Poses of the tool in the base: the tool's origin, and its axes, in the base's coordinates. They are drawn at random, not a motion.
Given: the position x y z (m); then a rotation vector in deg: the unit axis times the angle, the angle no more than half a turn.
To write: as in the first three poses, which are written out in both.
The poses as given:
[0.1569 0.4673 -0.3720 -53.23 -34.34 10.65]
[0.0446 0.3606 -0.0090 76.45 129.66 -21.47]
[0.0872 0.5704 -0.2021 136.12 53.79 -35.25]
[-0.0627 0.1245 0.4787 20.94 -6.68 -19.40]
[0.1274 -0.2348 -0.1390 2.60 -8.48 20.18]
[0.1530 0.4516 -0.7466 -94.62 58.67 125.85]
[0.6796 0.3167 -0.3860 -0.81 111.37 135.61]
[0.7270 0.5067 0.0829 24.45 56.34 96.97]
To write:
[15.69 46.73 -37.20 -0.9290 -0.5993 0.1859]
[4.46 36.06 -0.90 1.3343 2.2630 -0.3747]
[8.72 57.04 -20.21 2.3757 0.9388 -0.6152]
[-6.27 12.45 47.87 0.3655 -0.1166 -0.3386]
[12.74 -23.48 -13.90 0.0454 -0.1480 0.3522]
[15.30 45.16 -74.66 -1.6514 1.0240 2.1965]
[67.96 31.67 -38.60 -0.0141 1.9438 2.3668]
[72.70 50.67 8.29 0.4267 0.9833 1.6924]

